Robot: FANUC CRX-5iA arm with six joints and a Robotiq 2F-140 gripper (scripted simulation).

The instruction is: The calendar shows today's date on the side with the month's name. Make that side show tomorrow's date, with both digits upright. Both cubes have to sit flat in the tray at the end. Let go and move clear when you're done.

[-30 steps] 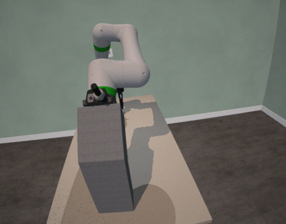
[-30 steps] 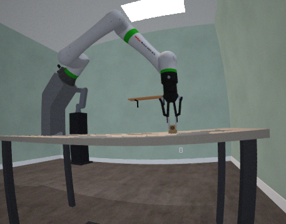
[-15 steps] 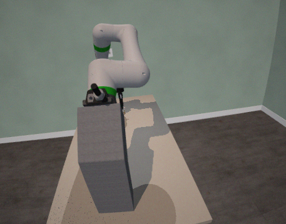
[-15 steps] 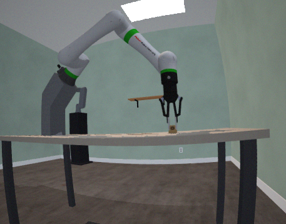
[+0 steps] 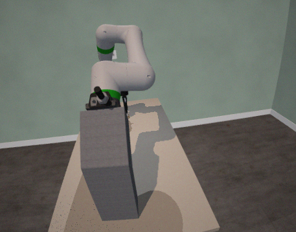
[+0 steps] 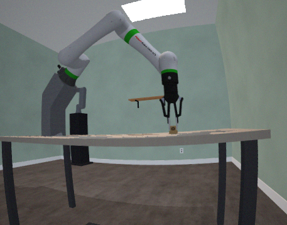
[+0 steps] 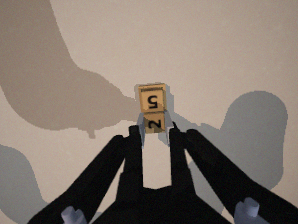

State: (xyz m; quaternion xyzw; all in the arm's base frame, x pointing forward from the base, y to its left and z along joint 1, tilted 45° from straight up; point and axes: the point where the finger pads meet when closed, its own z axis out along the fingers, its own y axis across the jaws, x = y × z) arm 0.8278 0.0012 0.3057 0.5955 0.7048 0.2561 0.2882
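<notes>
My hand is 40 mm above the wooden tray and 20 mm to the right of it.
</notes>
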